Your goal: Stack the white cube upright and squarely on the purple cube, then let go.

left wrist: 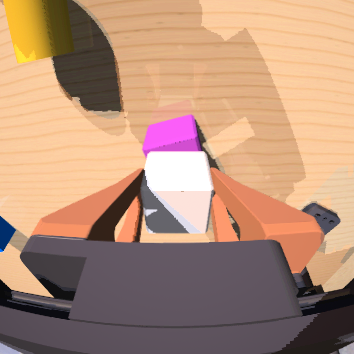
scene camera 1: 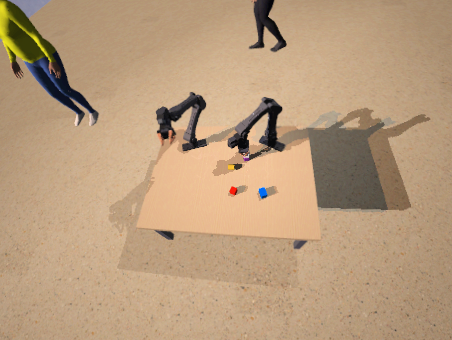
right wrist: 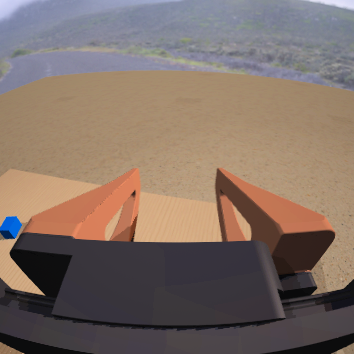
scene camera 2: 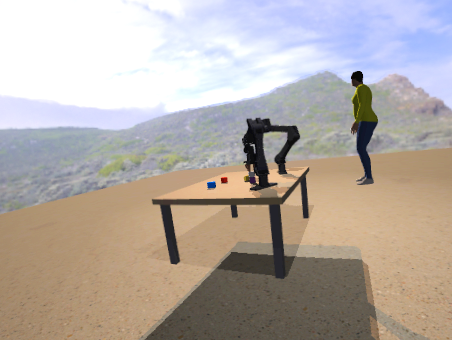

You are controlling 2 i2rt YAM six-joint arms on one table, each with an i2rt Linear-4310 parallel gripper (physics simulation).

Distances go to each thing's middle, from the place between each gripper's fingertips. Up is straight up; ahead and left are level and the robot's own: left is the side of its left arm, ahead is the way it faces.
I see the yellow cube (left wrist: 36, 36) 380 mm below my right hand, 340 mm to the left of it and 70 mm behind it. Also, from my right hand: purple cube (left wrist: 177, 134) (450 mm to the left, 380 mm below, 160 mm behind); then white cube (left wrist: 176, 189) (460 mm to the left, 330 mm below, 160 mm behind).
Now: left hand 10 mm to the right of the white cube. Round my left hand: purple cube 10 mm to the left, 40 mm below; yellow cube 80 mm ahead, 100 mm to the right, 40 mm below.
